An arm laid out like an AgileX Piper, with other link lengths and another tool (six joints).
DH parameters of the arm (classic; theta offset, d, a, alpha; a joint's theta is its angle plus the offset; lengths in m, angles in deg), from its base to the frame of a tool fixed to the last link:
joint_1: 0 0.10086 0 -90
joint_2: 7.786 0 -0.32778 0
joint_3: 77.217 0 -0.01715 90
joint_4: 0 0.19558 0 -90
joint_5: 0 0 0 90
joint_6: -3 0.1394 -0.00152 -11.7
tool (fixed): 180 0.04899 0 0
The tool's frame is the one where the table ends.
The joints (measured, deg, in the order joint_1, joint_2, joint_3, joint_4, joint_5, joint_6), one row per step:
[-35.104 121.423 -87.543 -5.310 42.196 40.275]
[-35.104 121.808 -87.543 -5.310 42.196 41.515]
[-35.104 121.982 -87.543 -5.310 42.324 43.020]
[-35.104 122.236 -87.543 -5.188 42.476 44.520]
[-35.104 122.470 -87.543 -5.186 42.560 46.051]
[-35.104 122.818 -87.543 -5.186 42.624 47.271]
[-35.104 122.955 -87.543 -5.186 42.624 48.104]
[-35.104 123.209 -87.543 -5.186 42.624 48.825]
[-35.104 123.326 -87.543 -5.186 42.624 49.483]
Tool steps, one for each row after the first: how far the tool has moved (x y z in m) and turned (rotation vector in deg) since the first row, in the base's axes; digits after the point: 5 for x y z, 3 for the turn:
[0.00003 -0.00020 -0.00299 0.504 0.022 -1.171]
[-0.00028 -0.00024 -0.00445 1.010 -0.080 -2.605]
[-0.00053 -0.00003 -0.00657 1.653 -0.148 -4.100]
[-0.00075 -0.00013 -0.00845 2.164 -0.235 -5.562]
[-0.00095 -0.00020 -0.01123 2.648 -0.165 -6.731]
[-0.00097 -0.00032 -0.01228 2.901 -0.240 -7.525]
[-0.00101 -0.00041 -0.01426 3.188 -0.187 -8.215]
[-0.00103 -0.00051 -0.01516 3.390 -0.236 -8.843]

